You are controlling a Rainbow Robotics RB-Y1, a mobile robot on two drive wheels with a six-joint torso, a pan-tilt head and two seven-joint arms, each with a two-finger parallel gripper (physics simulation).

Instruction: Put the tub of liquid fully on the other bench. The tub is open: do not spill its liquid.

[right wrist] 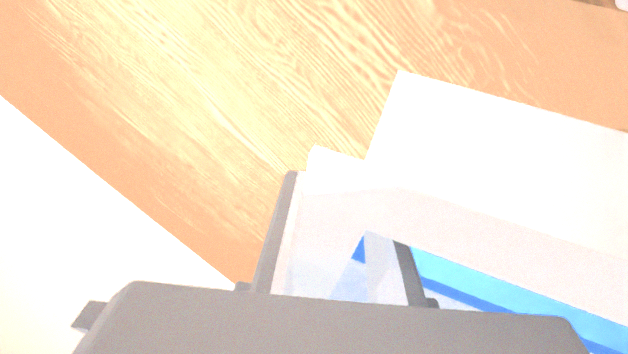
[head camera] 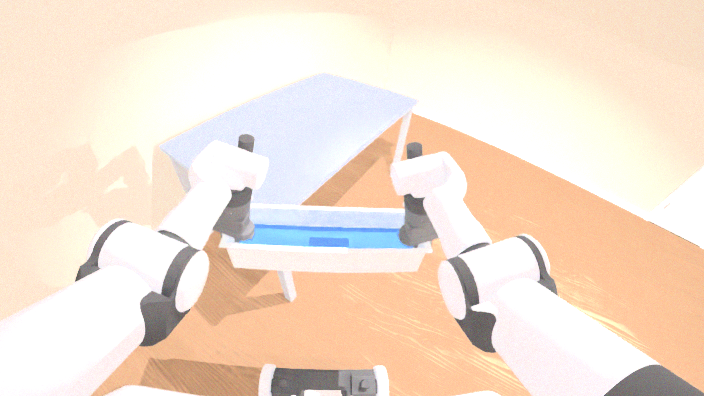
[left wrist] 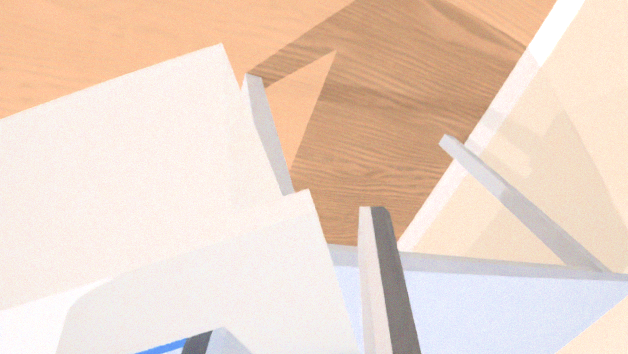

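The white open tub [head camera: 325, 261] [left wrist: 125, 175] [right wrist: 500, 150] is held in the air, roughly level, with blue liquid [head camera: 280, 237] [right wrist: 480, 270] inside. My left gripper [head camera: 239, 232] [left wrist: 312, 226] is shut on the tub's left end wall. My right gripper [head camera: 416, 235] [right wrist: 334, 187] is shut on its right end wall. In each wrist view one finger is outside the wall and the other inside. A pale blue-grey bench [head camera: 310, 125] [left wrist: 480, 305] stands beyond the tub, ahead and to the left. Its near corner is hidden behind the tub in the head view.
One bench leg [head camera: 286, 285] shows below the tub, and another leg [head camera: 403, 135] stands at the far right of the bench. Pale walls [head camera: 500, 65] rise behind and beside the bench. Wooden floor [head camera: 400, 320] lies under the tub and to the right.
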